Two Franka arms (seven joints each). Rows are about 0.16 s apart.
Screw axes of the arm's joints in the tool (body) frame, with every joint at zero. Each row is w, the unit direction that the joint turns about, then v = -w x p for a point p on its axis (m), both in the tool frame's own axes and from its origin. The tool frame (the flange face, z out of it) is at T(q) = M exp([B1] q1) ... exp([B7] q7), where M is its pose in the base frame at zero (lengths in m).
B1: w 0 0 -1 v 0.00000 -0.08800 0.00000
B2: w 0 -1 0 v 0.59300 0.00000 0.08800
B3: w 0 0 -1 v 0.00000 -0.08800 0.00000
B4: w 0 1 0 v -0.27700 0.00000 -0.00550
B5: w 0 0 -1 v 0.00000 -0.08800 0.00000
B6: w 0 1 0 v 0.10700 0.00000 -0.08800
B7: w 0 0 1 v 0.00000 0.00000 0.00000
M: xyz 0.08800 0.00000 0.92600 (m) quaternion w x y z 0 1 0 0
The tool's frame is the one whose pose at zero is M.
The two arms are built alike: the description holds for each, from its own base.
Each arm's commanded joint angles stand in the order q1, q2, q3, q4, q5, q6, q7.
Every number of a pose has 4 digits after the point.
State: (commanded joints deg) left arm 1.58 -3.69 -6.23 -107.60 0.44 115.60 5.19; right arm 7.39 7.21 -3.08 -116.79 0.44 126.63 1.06
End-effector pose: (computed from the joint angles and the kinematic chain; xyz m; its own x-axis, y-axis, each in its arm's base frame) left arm 0.5606 -0.0466 0.5543 0.9643 -0.1737 0.2001 -0.1706 -0.9848 -0.0327; right arm 0.5771 0.0444 0.3871 0.9975 0.0528 0.0461 0.0528 -0.9986 -0.0005
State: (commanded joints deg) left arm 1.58 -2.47 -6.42 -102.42 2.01 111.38 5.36; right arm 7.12 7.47 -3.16 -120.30 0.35 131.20 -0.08
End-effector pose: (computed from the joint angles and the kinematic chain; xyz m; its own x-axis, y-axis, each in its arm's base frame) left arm 0.5669 -0.0468 0.5796 0.9628 -0.1888 0.1931 -0.1810 -0.9818 -0.0576; right arm 0.5698 0.0401 0.3642 0.9959 0.0672 0.0600 0.0672 -0.9977 0.0024
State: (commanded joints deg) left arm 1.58 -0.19 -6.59 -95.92 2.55 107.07 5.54; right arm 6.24 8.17 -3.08 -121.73 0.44 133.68 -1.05
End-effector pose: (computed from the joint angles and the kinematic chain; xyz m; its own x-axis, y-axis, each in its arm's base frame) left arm 0.5772 -0.0473 0.6055 0.9622 -0.1943 0.1911 -0.1854 -0.9806 -0.0634; right arm 0.5680 0.0319 0.3502 0.9954 0.0690 0.0661 0.0690 -0.9976 0.0030
